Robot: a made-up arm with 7 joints. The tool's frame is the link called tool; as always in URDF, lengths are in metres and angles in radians. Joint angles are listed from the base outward. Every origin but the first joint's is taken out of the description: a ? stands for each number. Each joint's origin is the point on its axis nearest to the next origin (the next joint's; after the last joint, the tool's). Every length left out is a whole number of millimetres.
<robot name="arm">
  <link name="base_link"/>
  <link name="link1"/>
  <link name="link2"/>
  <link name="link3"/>
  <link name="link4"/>
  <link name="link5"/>
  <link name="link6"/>
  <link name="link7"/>
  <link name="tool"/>
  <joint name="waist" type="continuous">
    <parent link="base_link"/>
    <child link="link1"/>
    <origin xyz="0.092 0 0.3" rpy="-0.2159 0.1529 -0.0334"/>
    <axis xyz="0 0 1"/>
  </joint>
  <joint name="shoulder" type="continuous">
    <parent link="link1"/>
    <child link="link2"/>
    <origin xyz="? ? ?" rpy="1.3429 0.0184 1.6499"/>
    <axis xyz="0 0 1"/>
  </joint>
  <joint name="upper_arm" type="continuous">
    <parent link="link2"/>
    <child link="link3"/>
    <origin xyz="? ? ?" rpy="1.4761 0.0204 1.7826"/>
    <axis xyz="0 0 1"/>
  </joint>
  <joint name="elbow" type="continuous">
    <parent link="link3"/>
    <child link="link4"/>
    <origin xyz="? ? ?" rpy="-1.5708 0 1.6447"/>
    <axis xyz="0 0 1"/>
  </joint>
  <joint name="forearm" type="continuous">
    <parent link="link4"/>
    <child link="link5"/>
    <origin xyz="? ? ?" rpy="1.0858 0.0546 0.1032"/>
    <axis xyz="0 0 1"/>
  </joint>
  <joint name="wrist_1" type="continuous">
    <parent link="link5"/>
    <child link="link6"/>
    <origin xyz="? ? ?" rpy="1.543 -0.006 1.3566"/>
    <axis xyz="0 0 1"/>
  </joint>
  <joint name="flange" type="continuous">
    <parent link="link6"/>
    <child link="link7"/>
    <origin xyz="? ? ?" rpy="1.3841 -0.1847 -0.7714"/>
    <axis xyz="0 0 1"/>
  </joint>
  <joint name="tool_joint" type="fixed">
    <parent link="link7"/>
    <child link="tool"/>
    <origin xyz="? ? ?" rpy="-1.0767 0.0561 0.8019"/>
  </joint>
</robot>
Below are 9 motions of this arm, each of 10 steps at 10 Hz.
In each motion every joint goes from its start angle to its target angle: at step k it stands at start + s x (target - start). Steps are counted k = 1, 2, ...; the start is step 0. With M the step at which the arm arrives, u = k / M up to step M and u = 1 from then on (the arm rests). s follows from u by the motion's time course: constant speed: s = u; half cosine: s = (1 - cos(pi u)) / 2; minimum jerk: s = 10 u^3 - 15 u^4 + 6 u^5.
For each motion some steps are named. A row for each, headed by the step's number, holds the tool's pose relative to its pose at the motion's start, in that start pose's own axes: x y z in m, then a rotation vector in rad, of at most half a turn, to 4 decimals.
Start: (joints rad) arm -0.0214 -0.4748 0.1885 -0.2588 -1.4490 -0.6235 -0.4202
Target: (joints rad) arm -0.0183 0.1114 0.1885 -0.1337 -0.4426 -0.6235 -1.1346
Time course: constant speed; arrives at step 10
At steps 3, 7, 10:
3: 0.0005 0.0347 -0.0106 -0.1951 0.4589 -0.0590
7: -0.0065 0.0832 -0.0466 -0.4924 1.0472 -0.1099
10: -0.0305 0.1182 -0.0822 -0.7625 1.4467 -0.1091

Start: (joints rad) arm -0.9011 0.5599 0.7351 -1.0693 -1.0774 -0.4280 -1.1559
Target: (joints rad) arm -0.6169 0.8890 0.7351 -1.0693 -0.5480 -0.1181 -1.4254
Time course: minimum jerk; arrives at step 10
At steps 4, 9, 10:
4: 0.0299 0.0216 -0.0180 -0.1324 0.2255 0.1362
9: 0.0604 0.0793 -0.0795 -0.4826 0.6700 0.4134
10: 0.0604 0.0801 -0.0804 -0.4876 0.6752 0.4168

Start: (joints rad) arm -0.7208 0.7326 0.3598 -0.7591 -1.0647 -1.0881 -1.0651
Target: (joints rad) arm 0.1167 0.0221 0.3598 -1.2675 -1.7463 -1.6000 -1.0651
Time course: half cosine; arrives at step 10
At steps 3, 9, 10:
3: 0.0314 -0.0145 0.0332 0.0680 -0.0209 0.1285
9: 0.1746 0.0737 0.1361 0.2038 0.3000 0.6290
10: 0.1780 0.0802 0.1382 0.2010 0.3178 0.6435

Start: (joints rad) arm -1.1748 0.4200 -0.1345 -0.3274 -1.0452 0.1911 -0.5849
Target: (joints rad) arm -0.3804 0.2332 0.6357 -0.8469 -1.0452 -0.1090 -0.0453
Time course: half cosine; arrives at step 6
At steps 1, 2, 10:
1: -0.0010 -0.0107 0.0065 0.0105 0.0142 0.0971
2: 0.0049 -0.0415 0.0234 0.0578 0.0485 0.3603
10: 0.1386 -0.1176 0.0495 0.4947 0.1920 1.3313

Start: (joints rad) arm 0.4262 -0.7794 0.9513 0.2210 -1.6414 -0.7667 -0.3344
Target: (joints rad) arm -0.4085 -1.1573 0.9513 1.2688 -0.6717 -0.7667 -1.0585
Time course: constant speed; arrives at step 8
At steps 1, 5, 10:
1: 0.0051 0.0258 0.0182 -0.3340 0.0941 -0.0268
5: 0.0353 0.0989 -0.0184 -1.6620 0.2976 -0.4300
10: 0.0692 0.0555 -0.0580 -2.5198 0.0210 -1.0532

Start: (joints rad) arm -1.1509 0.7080 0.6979 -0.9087 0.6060 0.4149 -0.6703
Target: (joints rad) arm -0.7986 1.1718 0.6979 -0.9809 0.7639 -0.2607 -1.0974
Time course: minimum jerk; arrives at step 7
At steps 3, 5, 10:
3: 0.0260 0.0190 0.0166 -0.2321 -0.0047 -0.1594
5: 0.0503 0.0581 0.0324 -0.4469 -0.1076 -0.3765
10: 0.0544 0.0721 0.0355 -0.4857 -0.1557 -0.4369

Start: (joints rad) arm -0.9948 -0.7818 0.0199 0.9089 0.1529 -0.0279 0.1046
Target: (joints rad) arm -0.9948 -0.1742 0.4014 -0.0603 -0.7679 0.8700 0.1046
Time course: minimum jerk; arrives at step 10
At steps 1, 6, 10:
1: -0.0006 -0.0001 -0.0008 0.0033 -0.0096 0.0109
6: -0.0320 -0.0176 -0.0478 0.5197 -0.5539 1.1777
10: -0.0358 -0.0256 -0.0600 0.9425 -0.6571 1.8298

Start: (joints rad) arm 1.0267 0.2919 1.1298 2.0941 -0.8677 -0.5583 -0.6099
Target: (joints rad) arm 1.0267 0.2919 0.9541 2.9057 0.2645 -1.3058 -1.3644
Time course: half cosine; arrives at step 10
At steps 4, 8, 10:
4: 0.0294 0.0474 -0.0081 -0.5940 0.4052 -0.4525
8: 0.0614 0.0648 -0.0808 -1.6138 0.6632 -1.1203
10: 0.0611 0.0606 -0.0941 -1.7946 0.6437 -1.2023

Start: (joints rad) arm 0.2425 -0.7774 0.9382 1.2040 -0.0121 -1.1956 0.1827
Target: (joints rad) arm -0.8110 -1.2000 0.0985 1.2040 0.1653 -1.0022 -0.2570
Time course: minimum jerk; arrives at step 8
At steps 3, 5, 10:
3: 0.0039 0.0096 0.0010 -0.0214 0.3818 0.1505
5: 0.0211 0.0264 -0.0165 -0.1309 1.0152 0.1869
10: 0.0345 0.0326 -0.0409 -0.2188 1.3620 0.0819

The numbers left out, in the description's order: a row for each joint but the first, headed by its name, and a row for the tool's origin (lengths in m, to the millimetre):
shoulder: 0.036 0.079 0
upper_arm: -0.18 -0.067 0
elbow: -0.098 -0.081 0
forearm: -0.077 -0.052 0
wrist_1: 0.054 -0.007 0
flange: 0.057 -0.073 0
tool: -0.087 -0.006 0

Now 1 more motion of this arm.
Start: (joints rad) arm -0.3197 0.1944 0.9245 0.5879 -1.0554 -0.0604 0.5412
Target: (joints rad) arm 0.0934 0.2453 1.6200 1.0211 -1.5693 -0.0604 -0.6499
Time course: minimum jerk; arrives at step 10
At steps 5, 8, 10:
5: 0.0719 -0.0135 0.0343 -0.1490 0.3216 0.0387
8: 0.1294 0.0091 0.0584 -0.3528 0.4725 0.0225
10: 0.1355 0.0140 0.0614 -0.3802 0.4827 0.0164

